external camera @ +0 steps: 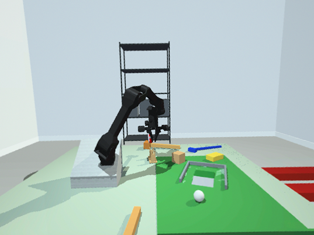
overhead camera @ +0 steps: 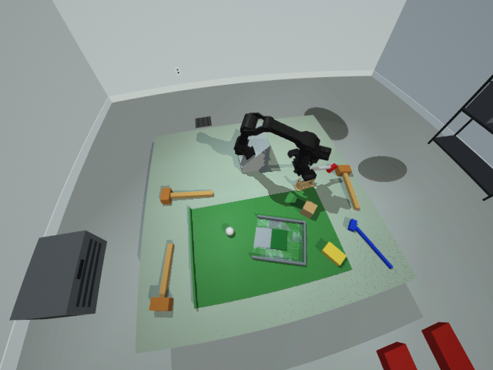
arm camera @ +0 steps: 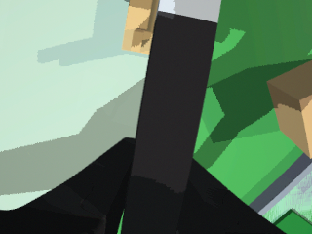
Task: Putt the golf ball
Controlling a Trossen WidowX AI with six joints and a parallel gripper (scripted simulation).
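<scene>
Now: gripper tip 120 mm to the right of the red putter and 20 mm past it. Round my gripper tip: yellow block 400 mm ahead, 130 mm below, 70 mm to the left; then tan cube 160 mm ahead, 110 mm below, 30 mm to the left; then white golf ball 400 mm to the right, 180 mm ahead, 120 mm below.
</scene>
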